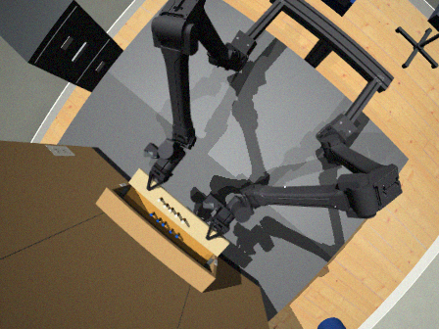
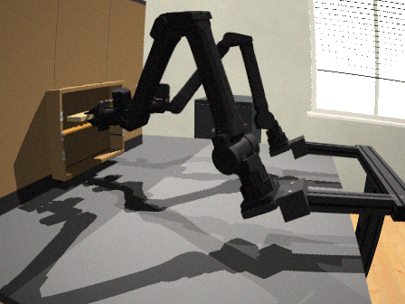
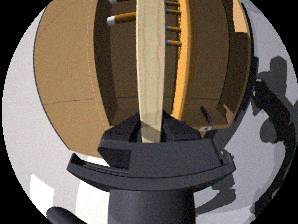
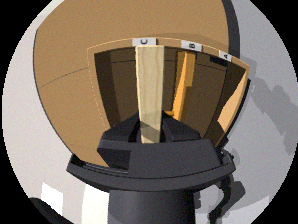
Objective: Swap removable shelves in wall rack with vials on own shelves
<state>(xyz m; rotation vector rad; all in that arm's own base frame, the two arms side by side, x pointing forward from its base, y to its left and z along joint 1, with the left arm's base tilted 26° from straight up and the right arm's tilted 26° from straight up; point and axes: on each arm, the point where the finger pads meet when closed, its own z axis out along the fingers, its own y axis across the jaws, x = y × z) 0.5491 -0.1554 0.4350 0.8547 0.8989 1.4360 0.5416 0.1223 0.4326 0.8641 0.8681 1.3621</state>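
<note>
Right now my right hand is 10 cm short of the wall rack, 15 cm to the right of it and 6 cm above it. From my right hand the other things lie so: pale shelf: 15 cm to the left; orange shelf: 10 cm ahead, 15 cm to the left, 6 cm below.
</note>
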